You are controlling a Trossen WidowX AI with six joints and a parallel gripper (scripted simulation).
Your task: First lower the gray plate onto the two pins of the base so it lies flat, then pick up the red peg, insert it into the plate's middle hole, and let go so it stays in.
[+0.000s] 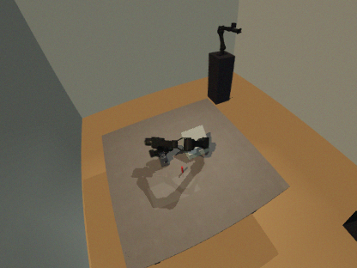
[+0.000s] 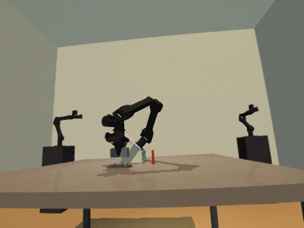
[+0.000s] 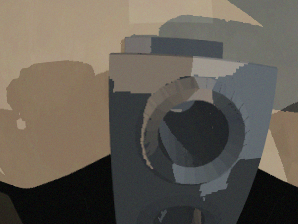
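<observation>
The red peg is 170 mm to the left of my gripper tip, 100 mm behind it and 20 mm below it. Round my gripper tip: gray plate: 30 mm above.
</observation>
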